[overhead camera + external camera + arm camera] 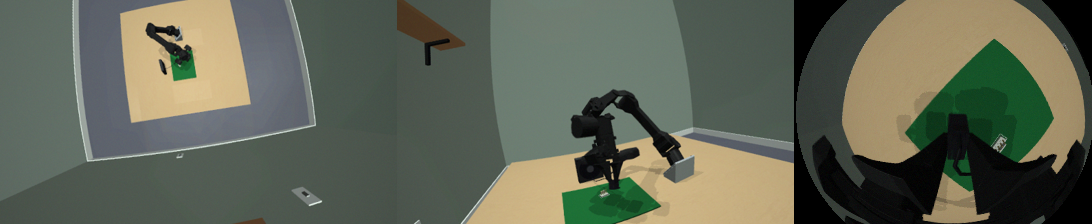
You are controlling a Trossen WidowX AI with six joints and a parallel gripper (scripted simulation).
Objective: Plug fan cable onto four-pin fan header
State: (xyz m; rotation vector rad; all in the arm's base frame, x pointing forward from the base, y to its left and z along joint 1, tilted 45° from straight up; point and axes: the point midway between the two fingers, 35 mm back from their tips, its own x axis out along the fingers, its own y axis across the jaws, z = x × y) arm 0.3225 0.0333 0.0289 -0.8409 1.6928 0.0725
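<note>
Right now my gripper tip is 1 cm short of the green board, 5 cm to the left of it and 11 cm above it. Round my gripper tip: pale four-pin header (9 cm to the right, 10 cm below); dark fan plug (1 cm below); black fan (24 cm to the right, 4 cm below).
</note>
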